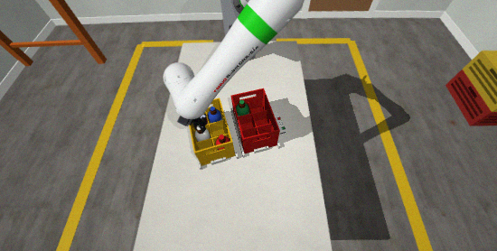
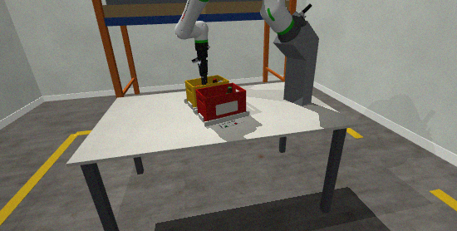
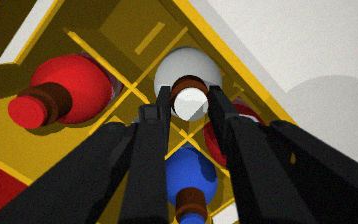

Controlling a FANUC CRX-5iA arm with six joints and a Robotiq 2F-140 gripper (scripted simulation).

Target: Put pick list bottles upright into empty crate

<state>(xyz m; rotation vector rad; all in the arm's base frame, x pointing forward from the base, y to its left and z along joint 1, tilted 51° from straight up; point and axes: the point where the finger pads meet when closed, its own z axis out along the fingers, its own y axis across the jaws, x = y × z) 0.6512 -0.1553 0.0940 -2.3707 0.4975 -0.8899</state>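
Now: the white-capped bottle 8 cm below my hand. From my hand the other things lie so: blue-labelled bottle (12 cm behind, 2 cm to the left, 8 cm below); then red-labelled bottle (7 cm behind, 5 cm to the right, 8 cm below); then yellow crate (2 cm behind, 4 cm to the left, 9 cm below).
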